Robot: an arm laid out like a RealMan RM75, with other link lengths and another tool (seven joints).
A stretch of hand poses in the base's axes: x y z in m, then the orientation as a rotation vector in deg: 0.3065 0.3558 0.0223 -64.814 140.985 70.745; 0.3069 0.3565 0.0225 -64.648 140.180 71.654; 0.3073 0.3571 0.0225 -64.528 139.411 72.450; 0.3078 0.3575 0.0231 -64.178 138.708 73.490; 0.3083 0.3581 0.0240 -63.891 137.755 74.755; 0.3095 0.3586 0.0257 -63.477 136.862 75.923; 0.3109 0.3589 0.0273 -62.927 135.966 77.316; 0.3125 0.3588 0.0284 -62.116 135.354 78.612; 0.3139 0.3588 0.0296 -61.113 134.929 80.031; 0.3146 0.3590 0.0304 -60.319 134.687 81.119; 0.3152 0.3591 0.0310 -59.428 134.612 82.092; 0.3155 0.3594 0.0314 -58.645 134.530 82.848; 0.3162 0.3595 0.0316 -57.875 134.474 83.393; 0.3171 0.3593 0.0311 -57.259 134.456 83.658; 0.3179 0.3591 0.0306 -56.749 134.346 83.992; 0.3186 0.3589 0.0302 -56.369 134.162 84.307; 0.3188 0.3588 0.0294 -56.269 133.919 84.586; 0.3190 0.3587 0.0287 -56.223 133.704 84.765; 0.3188 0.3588 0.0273 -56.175 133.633 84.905; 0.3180 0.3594 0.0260 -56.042 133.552 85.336; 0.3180 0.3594 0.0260 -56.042 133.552 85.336; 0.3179 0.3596 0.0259 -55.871 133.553 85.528; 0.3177 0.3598 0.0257 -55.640 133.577 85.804
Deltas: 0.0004 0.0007 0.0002 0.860 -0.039 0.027; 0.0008 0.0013 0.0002 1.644 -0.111 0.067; 0.0013 0.0017 0.0008 2.532 0.009 0.008; 0.0018 0.0023 0.0017 3.639 0.100 0.033; 0.0030 0.0028 0.0034 4.697 0.186 -0.044; 0.0044 0.0031 0.0050 5.869 0.416 -0.159; 0.0060 0.0030 0.0061 6.885 0.792 -0.458; 0.0074 0.0030 0.0073 7.869 1.383 -0.845; 0.0081 0.0032 0.0081 8.574 1.903 -1.150; 0.0087 0.0033 0.0087 9.152 2.470 -1.536; 0.0090 0.0036 0.0091 9.630 2.903 -1.898; 0.0097 0.0037 0.0093 10.011 3.224 -2.300; 0.0106 0.0035 0.0088 10.238 3.393 -2.663; 0.0114 0.0033 0.0083 10.523 3.545 -2.939; 0.0121 0.0031 0.0079 10.821 3.634 -3.134; 0.0123 0.0030 0.0071 11.088 3.655 -3.147; 0.0125 0.0029 0.0064 11.291 3.630 -3.146; 0.0123 0.0030 0.0050 11.393 3.674 -3.148; 0.0115 0.0036 0.0037 11.621 3.900 -3.134; 0.0115 0.0036 0.0037 11.621 3.900 -3.134; 0.0114 0.0038 0.0036 11.721 4.029 -3.202; 0.0112 0.0040 0.0034 11.848 4.229 -3.289
